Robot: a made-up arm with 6 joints. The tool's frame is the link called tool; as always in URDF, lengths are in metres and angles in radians.
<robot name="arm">
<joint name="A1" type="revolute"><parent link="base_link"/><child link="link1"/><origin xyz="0.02 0.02 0.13"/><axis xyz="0 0 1"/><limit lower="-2.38" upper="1.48"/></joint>
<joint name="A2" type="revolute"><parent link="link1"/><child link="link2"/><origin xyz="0 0.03 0" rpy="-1.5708 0 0"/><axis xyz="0 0 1"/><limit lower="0.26" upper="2.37"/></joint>
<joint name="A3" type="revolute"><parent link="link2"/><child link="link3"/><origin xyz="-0.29 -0.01 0.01"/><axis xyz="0 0 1"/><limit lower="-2.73" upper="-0.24"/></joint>
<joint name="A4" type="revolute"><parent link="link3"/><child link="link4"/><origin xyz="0.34 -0.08 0" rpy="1.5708 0 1.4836"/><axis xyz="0 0 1"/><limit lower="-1.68" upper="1.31"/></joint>
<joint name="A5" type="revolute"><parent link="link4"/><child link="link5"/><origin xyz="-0.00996 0.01 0.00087" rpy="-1.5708 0 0"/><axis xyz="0 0 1"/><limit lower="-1.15" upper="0.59"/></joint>
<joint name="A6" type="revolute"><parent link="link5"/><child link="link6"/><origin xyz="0.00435 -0.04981 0.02" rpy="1.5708 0 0"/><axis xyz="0 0 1"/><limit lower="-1.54" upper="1.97"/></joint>
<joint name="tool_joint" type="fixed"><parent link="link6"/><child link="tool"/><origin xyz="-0.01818 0.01 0.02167" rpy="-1.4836 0 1.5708"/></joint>
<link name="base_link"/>
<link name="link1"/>
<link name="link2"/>
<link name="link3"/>
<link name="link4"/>
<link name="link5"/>
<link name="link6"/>
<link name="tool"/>
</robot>
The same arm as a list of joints. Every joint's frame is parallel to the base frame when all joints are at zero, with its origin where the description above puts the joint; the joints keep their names.
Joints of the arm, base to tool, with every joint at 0 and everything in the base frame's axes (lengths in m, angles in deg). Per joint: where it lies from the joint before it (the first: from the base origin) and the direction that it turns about. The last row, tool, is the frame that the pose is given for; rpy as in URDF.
A1: xyz 0.0200 0.0200 0.1300 axis +z
A2: xyz 0.0000 0.0300 0.0000 axis +y
A3: xyz -0.2900 0.0100 0.0100 axis +y
A4: xyz 0.3400 0.0000 0.0800 axis 0.9962 0 0.0871
A5: xyz 0.0000 0.0100 0.0100 axis +y
A6: xyz 0.0500 0.0200 0.0000 axis 0.9962 0 0.0871
tool: xyz 0.0200 0.0100 0.0200 rpy 0.00 0.00 90.00
Joint limits (deg, base to tool): -136.36..84.80 14.90..135.79 -156.42..-13.75 -96.26..75.06 -65.89..33.80 -88.24..112.87

